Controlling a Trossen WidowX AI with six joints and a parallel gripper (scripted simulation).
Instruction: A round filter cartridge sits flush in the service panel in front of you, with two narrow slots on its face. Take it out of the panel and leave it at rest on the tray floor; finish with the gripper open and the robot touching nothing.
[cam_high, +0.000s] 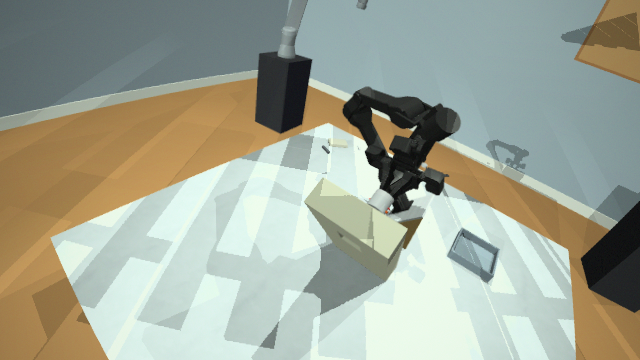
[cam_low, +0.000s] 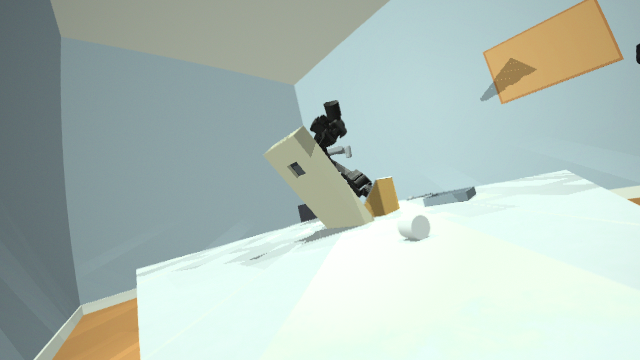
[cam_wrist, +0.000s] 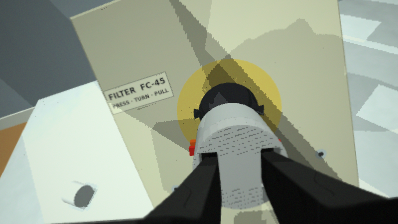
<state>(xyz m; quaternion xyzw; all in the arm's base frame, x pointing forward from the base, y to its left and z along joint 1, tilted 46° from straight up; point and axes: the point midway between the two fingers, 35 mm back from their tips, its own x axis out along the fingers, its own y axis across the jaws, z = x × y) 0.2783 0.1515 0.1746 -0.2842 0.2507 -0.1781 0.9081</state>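
Now: the beige service panel 110 mm below my gripper tip and 20 mm ahead of it. The rest, counted from my gripper tip: grey tray (350 mm behind, 310 mm to the left, 280 mm below); then round filter cartridge (10 mm below, 10 mm ahead).
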